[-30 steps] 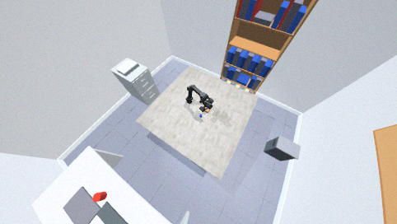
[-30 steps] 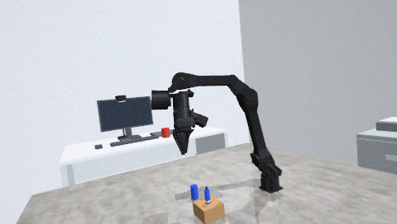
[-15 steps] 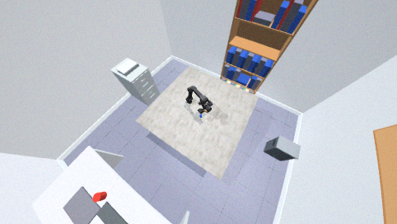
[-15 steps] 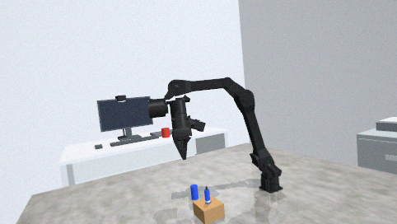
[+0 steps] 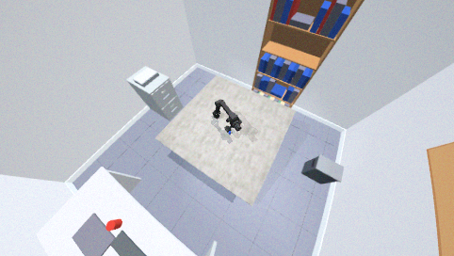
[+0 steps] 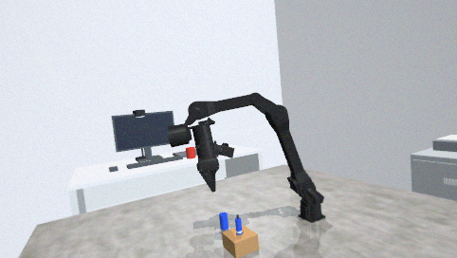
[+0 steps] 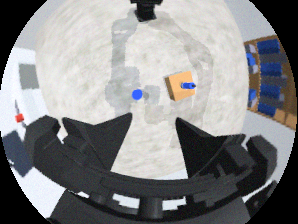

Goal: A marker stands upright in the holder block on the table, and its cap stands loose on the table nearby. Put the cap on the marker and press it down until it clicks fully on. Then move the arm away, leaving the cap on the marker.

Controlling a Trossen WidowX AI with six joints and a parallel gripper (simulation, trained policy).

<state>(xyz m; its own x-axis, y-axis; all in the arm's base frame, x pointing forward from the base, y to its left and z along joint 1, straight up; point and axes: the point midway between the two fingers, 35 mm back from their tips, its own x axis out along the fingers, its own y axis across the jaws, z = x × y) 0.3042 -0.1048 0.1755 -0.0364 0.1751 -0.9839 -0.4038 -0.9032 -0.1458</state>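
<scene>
The blue cap lies 3 cm behind my gripper tip, 2 cm to the right of it and 12 cm below it. Round my gripper tip: tan holder block 1 cm behind, 11 cm to the left, 12 cm below.
</scene>
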